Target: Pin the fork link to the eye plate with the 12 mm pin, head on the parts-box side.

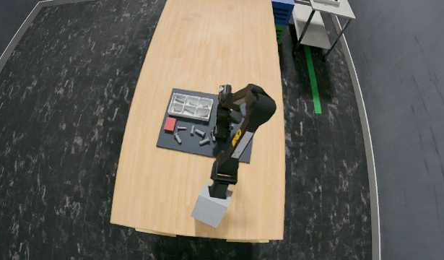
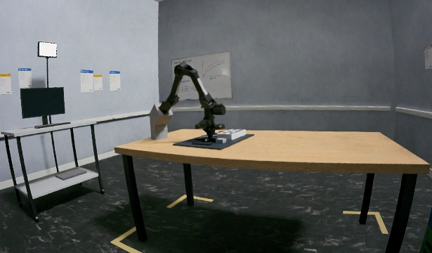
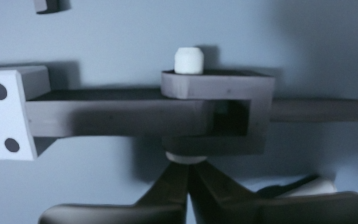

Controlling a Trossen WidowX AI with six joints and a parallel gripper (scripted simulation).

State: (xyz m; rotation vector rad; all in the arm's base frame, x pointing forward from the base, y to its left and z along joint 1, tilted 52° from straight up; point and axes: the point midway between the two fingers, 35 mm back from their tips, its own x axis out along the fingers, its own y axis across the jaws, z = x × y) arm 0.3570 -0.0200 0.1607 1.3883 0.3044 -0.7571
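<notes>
Right now my hand is 3 cm to the left of the eye plate and 3 cm above it. The rest, counted from my hand: long dark bar 11 cm to the right, 3 cm below; pin 5 cm to the left, 5 cm behind, 3 cm below; dark mat 7 cm to the left, 4 cm below, 2 cm ahead.
</notes>
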